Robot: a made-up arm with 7 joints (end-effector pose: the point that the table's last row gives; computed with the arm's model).
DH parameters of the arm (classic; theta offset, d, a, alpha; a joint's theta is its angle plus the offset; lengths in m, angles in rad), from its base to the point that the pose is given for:
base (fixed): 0 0 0 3.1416
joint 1: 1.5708 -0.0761 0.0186 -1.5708
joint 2: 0 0.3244 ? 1.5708
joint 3: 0 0.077 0.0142 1.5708
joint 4: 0 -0.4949 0.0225 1.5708
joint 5: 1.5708 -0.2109 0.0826 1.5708
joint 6: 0 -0.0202 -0.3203 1.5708
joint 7: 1.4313 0 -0.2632 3.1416
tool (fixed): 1.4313 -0.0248 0 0
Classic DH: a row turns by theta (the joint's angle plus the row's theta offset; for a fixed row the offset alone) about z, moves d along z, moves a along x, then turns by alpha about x.
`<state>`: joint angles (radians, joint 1 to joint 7).
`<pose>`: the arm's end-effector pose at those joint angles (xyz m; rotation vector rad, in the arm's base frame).
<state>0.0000 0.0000 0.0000 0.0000 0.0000 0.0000 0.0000</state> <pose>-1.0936 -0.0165 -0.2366 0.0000 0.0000 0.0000</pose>
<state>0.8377 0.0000 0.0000 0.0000 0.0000 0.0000 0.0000</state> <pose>-0.7440 0.8016 -0.2366 0.0000 0.0000 -0.8377</pose>
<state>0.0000 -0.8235 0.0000 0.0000 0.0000 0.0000 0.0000</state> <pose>-1.0936 0.2122 -0.1349 0.8235 0.0000 0.0000</pose>
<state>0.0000 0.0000 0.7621 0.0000 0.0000 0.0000 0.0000</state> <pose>-0.7123 0.4471 -0.2366 0.0000 0.0000 -0.7621</pose>
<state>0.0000 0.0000 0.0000 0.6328 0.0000 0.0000 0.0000</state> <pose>-1.0936 0.0729 -0.0382 0.6328 0.0000 0.0000</pose>
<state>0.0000 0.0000 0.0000 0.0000 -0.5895 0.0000 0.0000</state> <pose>-0.8912 0.0886 -0.2366 0.0000 0.0000 -0.5895</pose>
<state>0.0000 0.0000 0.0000 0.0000 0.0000 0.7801 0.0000</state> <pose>-0.9730 -0.0164 -0.4805 0.0000 -0.7801 0.0000</pose>
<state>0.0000 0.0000 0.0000 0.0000 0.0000 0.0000 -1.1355</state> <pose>-1.3088 -0.2004 -0.2366 0.0000 0.0000 1.1355</pose>
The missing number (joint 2, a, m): 0.242
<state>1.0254 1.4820 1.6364 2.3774 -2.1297 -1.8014 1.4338</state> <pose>-0.1191 0.0630 -0.1304 1.7324 1.2874 -0.6263</pose>
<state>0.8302 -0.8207 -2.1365 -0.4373 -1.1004 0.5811 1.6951</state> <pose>-0.0781 -0.1600 -0.5102 1.6167 -0.8999 -1.3172</pose>
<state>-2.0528 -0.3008 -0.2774 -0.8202 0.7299 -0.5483 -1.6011</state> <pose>1.0916 -0.6016 0.0859 0.9981 -0.3809 -1.6425</pose>
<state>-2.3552 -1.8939 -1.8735 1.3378 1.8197 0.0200 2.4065</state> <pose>0.0700 -0.5313 -0.4752 -0.6234 -1.2989 -1.0768</pose>
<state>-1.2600 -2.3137 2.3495 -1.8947 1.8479 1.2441 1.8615</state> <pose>0.1323 -0.2363 0.3487 -1.1954 2.5977 0.1076</pose>
